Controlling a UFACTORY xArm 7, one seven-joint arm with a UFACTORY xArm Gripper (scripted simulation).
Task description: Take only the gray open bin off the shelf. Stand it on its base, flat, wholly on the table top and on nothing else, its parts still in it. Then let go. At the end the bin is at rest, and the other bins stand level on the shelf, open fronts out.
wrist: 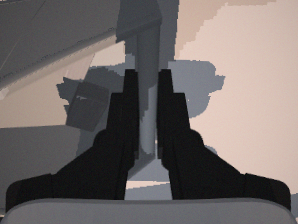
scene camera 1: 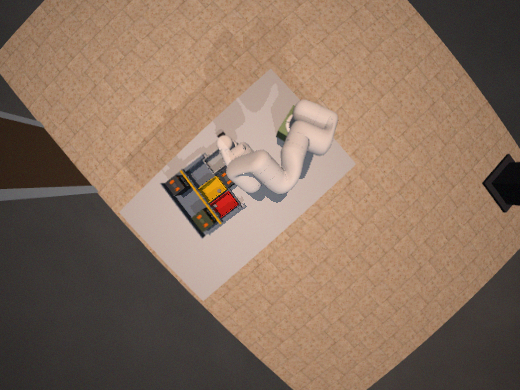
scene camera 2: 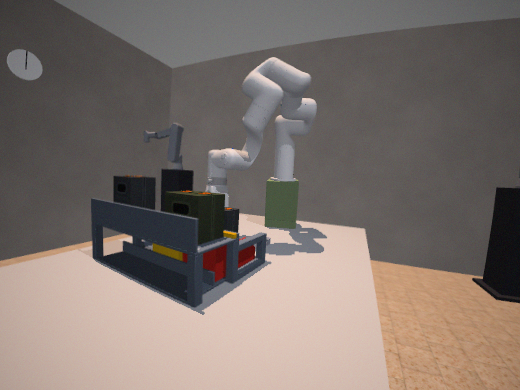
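You can see a red bin [scene camera 2: 215,260] and a gray open bin [wrist: 44,44] here, and then there's the gripper [wrist: 147,89] as well.
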